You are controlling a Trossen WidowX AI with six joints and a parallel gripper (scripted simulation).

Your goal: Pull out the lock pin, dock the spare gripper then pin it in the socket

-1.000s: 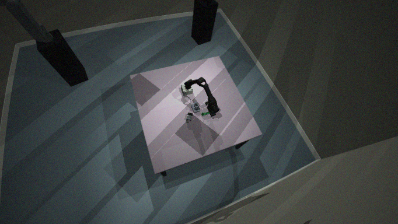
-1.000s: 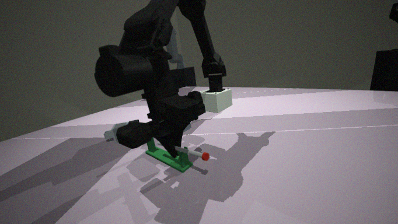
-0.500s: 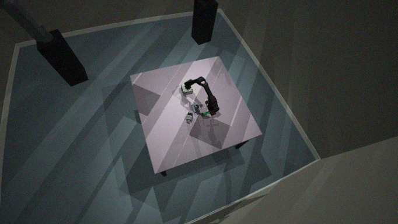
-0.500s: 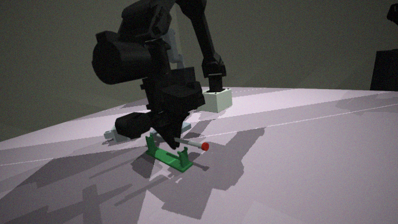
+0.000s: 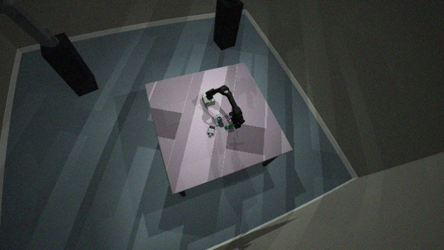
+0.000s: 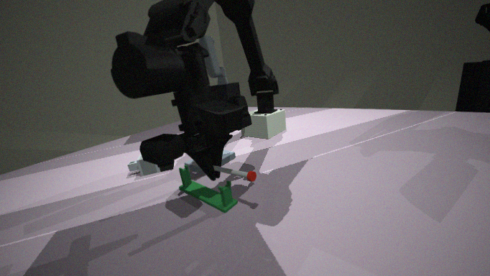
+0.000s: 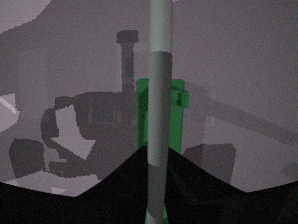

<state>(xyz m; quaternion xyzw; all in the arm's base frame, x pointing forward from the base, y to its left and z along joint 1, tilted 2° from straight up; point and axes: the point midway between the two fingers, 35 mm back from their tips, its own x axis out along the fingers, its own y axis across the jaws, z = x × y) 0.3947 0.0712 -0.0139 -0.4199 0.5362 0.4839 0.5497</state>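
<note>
Right now the green cradle is 30 mm to the right of my gripper tip and 20 mm below it. From my gripper tip the other things lie so: spare gripper (40 mm behind, 260 mm to the right, 20 mm below); then grey mount (120 mm behind, 120 mm to the right, 10 mm above).
</note>
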